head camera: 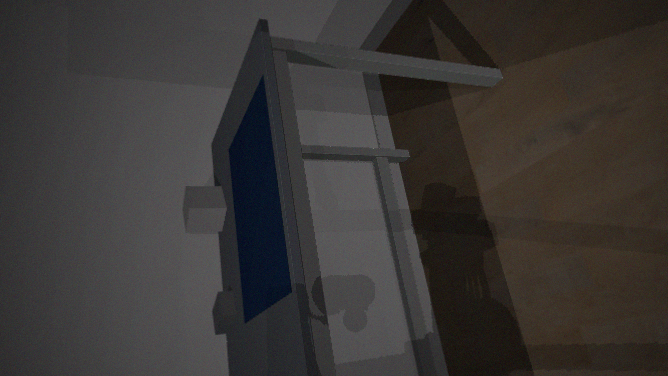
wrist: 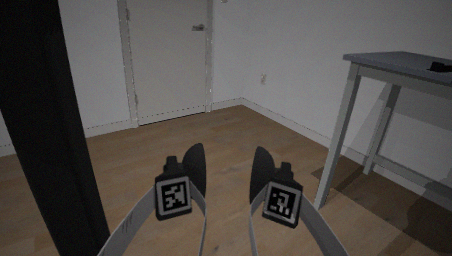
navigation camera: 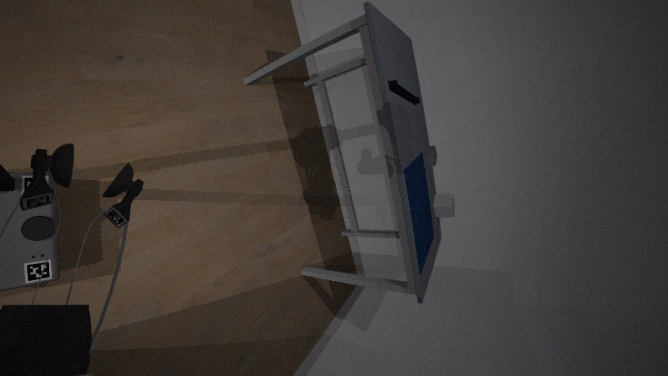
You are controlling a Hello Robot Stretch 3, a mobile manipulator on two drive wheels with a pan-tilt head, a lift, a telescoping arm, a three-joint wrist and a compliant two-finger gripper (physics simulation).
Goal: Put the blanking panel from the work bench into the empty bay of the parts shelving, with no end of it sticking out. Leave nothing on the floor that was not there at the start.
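Places are measured from the robot's base along level axes (x back, y left, z down), in millimetres.
Pixels of known places: gripper, between the fingertips: [wrist: 228, 164] [navigation camera: 100, 155]; robot's base, origin of its link: [navigation camera: 37, 226].
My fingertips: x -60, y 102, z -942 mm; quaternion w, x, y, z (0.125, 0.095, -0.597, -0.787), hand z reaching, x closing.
Observation:
Ahead of a thing's pixels: the offset from my fingertips to its top centre. Level surfaces: height alone.
The work bench {dz +27 mm} [head camera: 265, 345] [navigation camera: 396, 55] [wrist: 395, 59] has a grey top and pale legs; the head and navigation views show it sideways. A flat blue rectangle [head camera: 260, 200] [navigation camera: 419, 215] lies on its top. A slim black piece {dx -1175, dy +470, dz -5 mm} [navigation camera: 404, 92] [wrist: 441, 67] lies near the other end; the wrist view cuts it off at the right edge. I cannot tell for certain which of these is the blanking panel. My gripper [navigation camera: 91, 172] [wrist: 228, 164] is open and empty, over the floor and well apart from the bench, which is on its right in the wrist view. The parts shelving does not show.
Two small pale blocks {dx -1803, dy -169, dz -103 mm} [head camera: 204, 210] [navigation camera: 444, 205] stand by the bench top's wall side. A closed door [wrist: 167, 65] stands in the back wall. A black upright part [wrist: 45, 125] blocks the wrist view's left side. My grey base [navigation camera: 12, 250] shows in the navigation view. Shadows cross the wooden floor {dz +941 mm} [navigation camera: 175, 115].

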